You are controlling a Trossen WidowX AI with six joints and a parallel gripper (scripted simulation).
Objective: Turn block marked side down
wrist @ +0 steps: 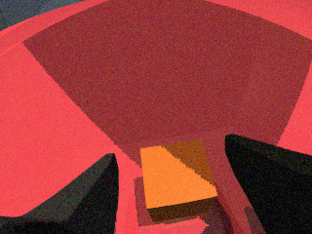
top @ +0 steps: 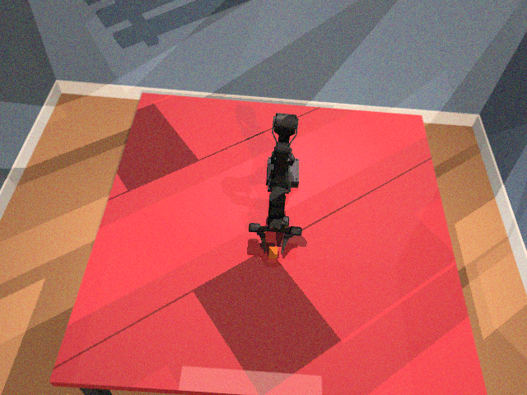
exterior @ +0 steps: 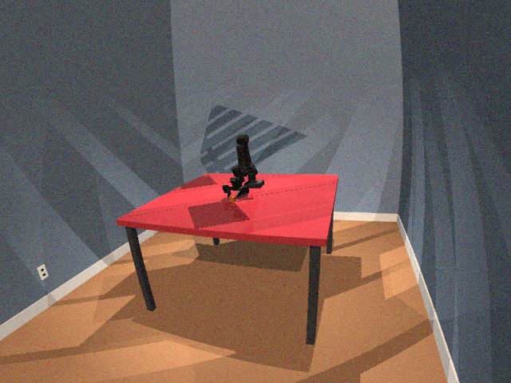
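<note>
Now: the block 2 cm below my gripper tip and 1 cm behind it.
</note>
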